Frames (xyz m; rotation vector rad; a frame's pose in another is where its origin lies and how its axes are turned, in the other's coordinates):
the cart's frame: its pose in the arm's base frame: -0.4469 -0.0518 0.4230 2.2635 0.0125 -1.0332
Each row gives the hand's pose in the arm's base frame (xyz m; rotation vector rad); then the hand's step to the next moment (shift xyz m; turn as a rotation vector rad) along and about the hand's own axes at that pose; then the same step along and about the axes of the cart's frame.
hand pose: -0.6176 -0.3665 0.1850 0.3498 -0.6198 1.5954
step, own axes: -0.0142 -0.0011 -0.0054 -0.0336 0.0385 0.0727
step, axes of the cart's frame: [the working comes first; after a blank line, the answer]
step, axes of the arm's base frame: 0.0036 -0.0084 -0.0122 -0.0433 -0.0705 0.0325

0.0128 0.0010 0.0081 -0.0348 0.0625 0.0527
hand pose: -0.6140 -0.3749 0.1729 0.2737 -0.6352 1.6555
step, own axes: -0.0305 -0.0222 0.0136 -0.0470 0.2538 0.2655
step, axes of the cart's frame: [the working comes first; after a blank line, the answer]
step, axes of the arm's base frame: 0.0250 -0.0314 0.0009 -0.2820 -0.2020 0.1295

0.0243 0.0319 0.0002 -0.2336 0.1580 0.2400
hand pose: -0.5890 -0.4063 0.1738 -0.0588 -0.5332 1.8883
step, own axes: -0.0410 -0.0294 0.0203 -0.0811 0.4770 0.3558
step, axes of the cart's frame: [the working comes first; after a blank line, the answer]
step, axes of the arm's base frame: 0.0355 -0.0354 0.0210 -0.4912 -0.3253 0.1165

0.0189 0.0489 -0.0144 -0.3391 0.1943 0.4561
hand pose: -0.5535 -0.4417 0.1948 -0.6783 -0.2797 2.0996
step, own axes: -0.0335 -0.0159 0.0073 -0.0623 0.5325 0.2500
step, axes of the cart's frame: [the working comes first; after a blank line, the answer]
step, axes of the arm's base frame: 0.0222 -0.0175 0.0251 -0.4785 -0.3478 -0.0017

0.0025 0.0335 -0.0173 -0.2443 0.1505 0.5173
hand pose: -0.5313 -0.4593 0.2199 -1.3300 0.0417 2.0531
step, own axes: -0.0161 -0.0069 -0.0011 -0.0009 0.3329 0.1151
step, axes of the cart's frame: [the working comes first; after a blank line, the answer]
step, axes of the arm's base frame: 0.0086 -0.0035 0.0149 -0.2757 -0.2130 -0.0518

-0.0033 0.0132 -0.0111 -0.1031 0.0688 0.3297
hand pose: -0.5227 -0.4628 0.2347 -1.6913 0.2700 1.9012
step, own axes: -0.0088 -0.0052 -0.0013 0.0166 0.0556 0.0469
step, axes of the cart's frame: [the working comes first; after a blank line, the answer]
step, axes of the arm's base frame: 0.0042 0.0011 0.0094 -0.0699 -0.0168 -0.0198

-0.0037 0.0053 -0.0080 -0.0307 -0.0157 0.0661
